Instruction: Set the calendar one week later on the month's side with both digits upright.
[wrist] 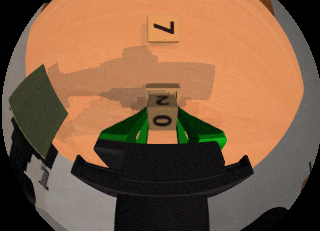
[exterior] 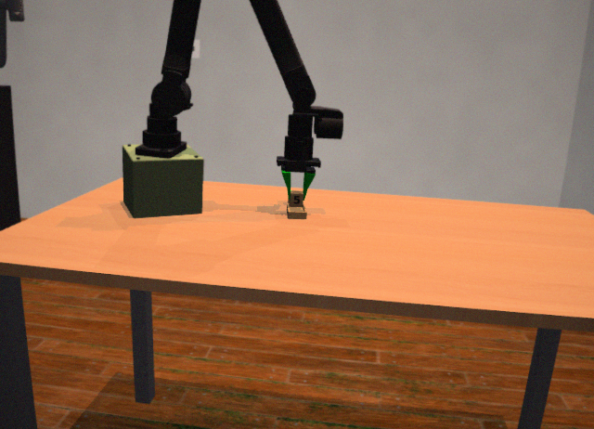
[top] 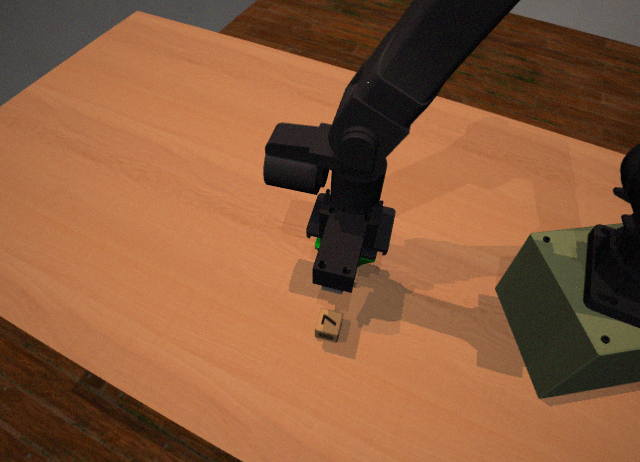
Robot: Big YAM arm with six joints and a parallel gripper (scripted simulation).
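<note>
Now: the tray 3 cm below my hand and 2 cm to the right of it.
</note>
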